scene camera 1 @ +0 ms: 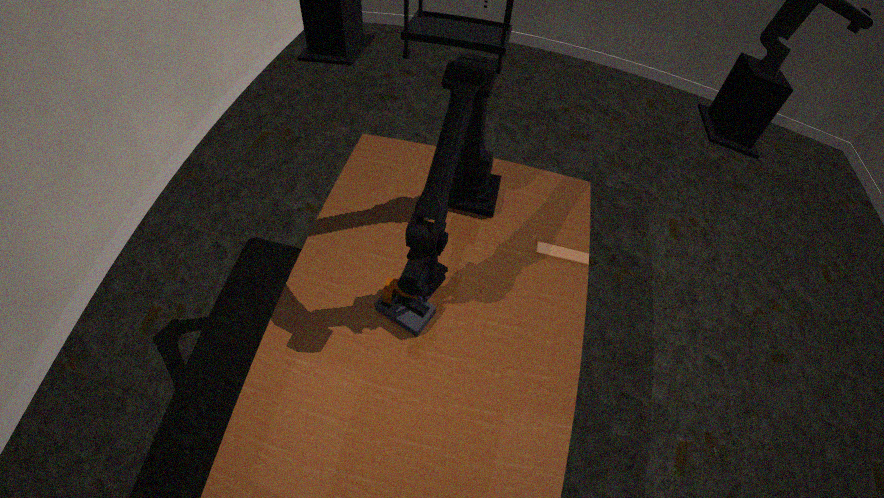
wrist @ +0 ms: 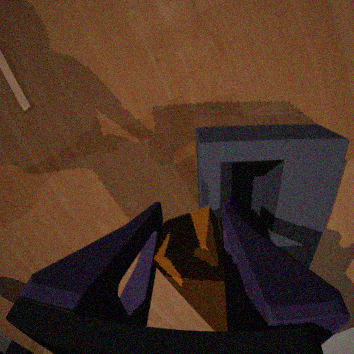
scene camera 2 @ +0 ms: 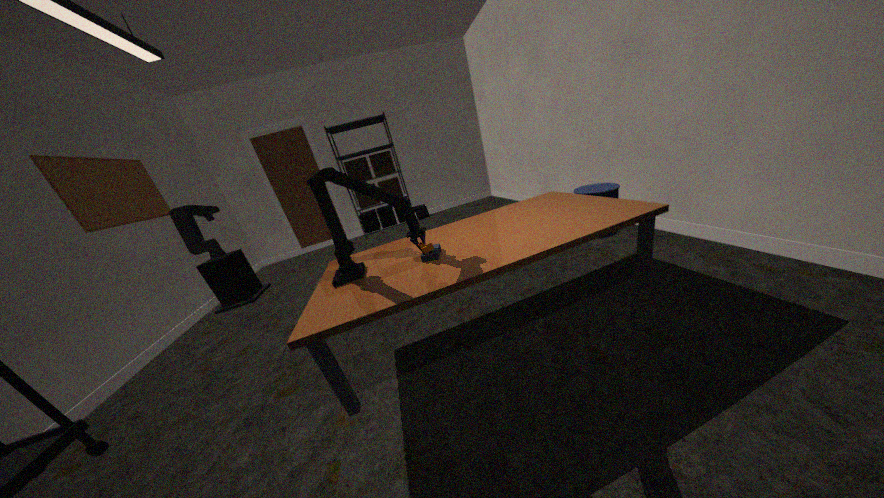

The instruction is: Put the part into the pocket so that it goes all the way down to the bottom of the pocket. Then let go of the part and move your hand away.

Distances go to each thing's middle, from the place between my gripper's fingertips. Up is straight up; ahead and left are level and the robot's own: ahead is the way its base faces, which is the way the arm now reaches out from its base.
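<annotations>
I can see the blue-grey pocket tray [scene camera 1: 411, 314], which is 30 mm below my hand, 40 mm ahead of it and 50 mm to the right of it.
</annotations>
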